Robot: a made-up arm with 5 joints.
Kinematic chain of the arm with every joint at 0, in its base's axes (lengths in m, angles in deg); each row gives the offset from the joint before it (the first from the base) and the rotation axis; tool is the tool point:
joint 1: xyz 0 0 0.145 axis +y
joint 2: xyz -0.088 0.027 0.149 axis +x
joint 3: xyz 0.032 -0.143 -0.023 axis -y
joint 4: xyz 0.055 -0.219 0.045 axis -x
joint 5: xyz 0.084 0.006 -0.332 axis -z
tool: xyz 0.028 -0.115 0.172
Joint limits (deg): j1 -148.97..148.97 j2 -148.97..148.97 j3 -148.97..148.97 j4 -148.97..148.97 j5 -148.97..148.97
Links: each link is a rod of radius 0.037 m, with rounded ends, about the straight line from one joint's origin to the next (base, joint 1, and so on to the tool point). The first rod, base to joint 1, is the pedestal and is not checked.
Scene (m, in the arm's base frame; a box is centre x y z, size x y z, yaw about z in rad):
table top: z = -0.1
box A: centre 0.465 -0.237 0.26 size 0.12 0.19 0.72 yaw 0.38
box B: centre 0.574 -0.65 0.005 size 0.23 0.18 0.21 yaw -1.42
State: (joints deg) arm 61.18 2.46 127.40 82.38 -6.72
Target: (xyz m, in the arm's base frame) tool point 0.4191 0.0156 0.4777
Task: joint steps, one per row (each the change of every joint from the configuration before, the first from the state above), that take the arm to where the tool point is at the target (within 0.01 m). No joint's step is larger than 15 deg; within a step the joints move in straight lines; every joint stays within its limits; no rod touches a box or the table.
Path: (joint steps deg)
1: -10.30 -13.98 -7.87 -7.99 -0.66
2: -10.30 -13.99 -7.87 -7.99 -0.66
3: -10.30 -13.98 -7.87 -7.99 -0.67
4: -5.39 -12.33 1.94 -12.43 -6.39
5: -5.38 -12.32 1.94 -12.44 -6.40
6: 5.58 1.33 1.59 -12.84 2.16
7: 5.58 1.33 1.59 -12.85 2.16
8: 5.58 1.34 1.58 -12.85 2.15
9: 5.58 1.33 1.59 -12.85 2.16
10: 5.59 1.33 1.59 -12.84 2.16
11: 5.58 1.33 1.59 -12.85 2.15

